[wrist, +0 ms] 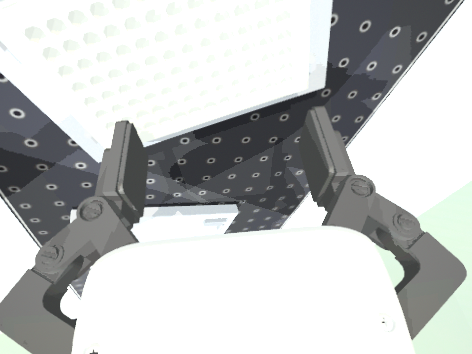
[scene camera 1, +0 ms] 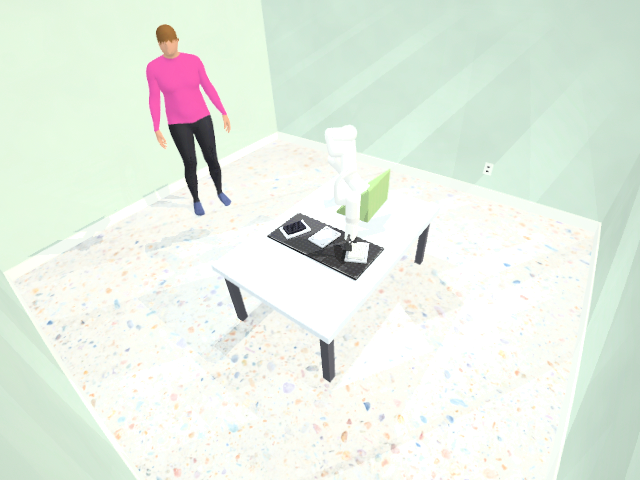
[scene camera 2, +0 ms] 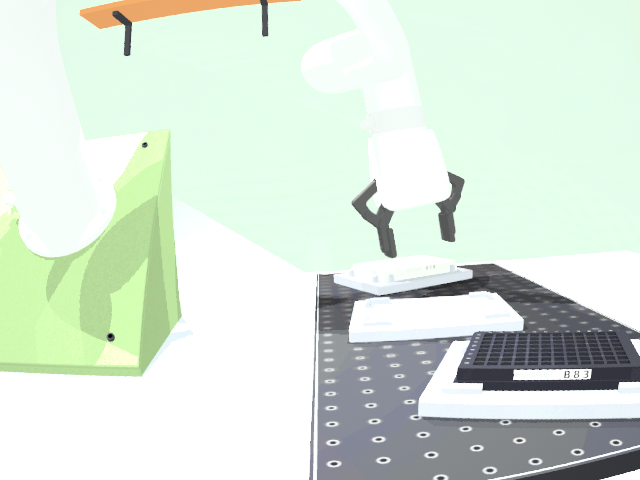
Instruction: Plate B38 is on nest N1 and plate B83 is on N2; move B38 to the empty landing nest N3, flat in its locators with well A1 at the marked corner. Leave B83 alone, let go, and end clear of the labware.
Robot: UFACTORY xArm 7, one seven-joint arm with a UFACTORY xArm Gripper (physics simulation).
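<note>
A white well plate, its label too faint to read, sits on the white nest at the far end in scene camera 2. The middle nest is empty. The black plate B83 sits on the near nest. My gripper is open and empty, tilted above the white plate; in the wrist view its fingers show by the plate's lower edge. The marked corner and well A1 cannot be told.
The nests stand on a dark perforated board on the white table. A green panel stands by the arm's base. An orange shelf is on the wall. A person stands beyond the table.
</note>
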